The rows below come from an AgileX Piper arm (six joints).
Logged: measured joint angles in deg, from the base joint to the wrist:
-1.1, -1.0, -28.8, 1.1, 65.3, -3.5
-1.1, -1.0, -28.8, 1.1, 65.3, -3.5
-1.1, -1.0, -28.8, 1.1, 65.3, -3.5
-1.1, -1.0, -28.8, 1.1, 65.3, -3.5
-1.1, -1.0, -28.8, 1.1, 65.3, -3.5
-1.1, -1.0, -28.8, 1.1, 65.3, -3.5
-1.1, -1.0, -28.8, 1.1, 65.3, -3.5
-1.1, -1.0, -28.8, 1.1, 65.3, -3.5
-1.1, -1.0, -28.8, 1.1, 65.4, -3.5
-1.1, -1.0, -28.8, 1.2, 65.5, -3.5
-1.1, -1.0, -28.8, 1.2, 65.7, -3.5
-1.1, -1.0, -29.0, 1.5, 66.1, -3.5
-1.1, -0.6, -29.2, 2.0, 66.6, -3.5
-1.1, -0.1, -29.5, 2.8, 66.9, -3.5
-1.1, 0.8, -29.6, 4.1, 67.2, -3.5
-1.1, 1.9, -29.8, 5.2, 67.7, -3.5
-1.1, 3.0, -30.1, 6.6, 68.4, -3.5
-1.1, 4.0, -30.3, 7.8, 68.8, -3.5
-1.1, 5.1, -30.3, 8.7, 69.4, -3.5
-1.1, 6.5, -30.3, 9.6, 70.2, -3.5
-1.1, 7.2, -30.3, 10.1, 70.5, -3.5
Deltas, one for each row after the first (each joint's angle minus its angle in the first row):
0.0, 0.0, 0.0, 0.0, 0.0, 0.0
0.0, 0.0, 0.0, 0.0, 0.0, 0.0
0.0, 0.0, 0.0, 0.0, 0.0, 0.0
0.0, 0.0, 0.0, 0.0, 0.0, 0.0
0.0, 0.0, 0.0, 0.0, 0.0, 0.0
0.0, 0.0, 0.0, 0.0, 0.0, 0.0
0.0, 0.0, 0.0, 0.0, 0.0, 0.0
0.0, 0.0, 0.0, 0.0, 0.1, 0.0
0.0, 0.0, 0.0, 0.1, 0.2, 0.0
0.0, 0.0, 0.0, 0.1, 0.4, 0.0
0.0, 0.0, -0.2, 0.4, 0.8, 0.0
0.0, 0.4, -0.4, 0.9, 1.3, 0.0
0.0, 0.9, -0.7, 1.7, 1.6, 0.0
0.0, 1.8, -0.8, 3.0, 1.9, 0.0
0.0, 2.9, -1.0, 4.1, 2.4, 0.0
0.0, 4.0, -1.3, 5.5, 3.1, 0.0
0.0, 5.0, -1.5, 6.7, 3.5, 0.0
0.0, 6.1, -1.5, 7.6, 4.1, 0.0
0.0, 7.5, -1.5, 8.5, 4.9, 0.0
0.0, 8.2, -1.5, 9.0, 5.2, 0.0

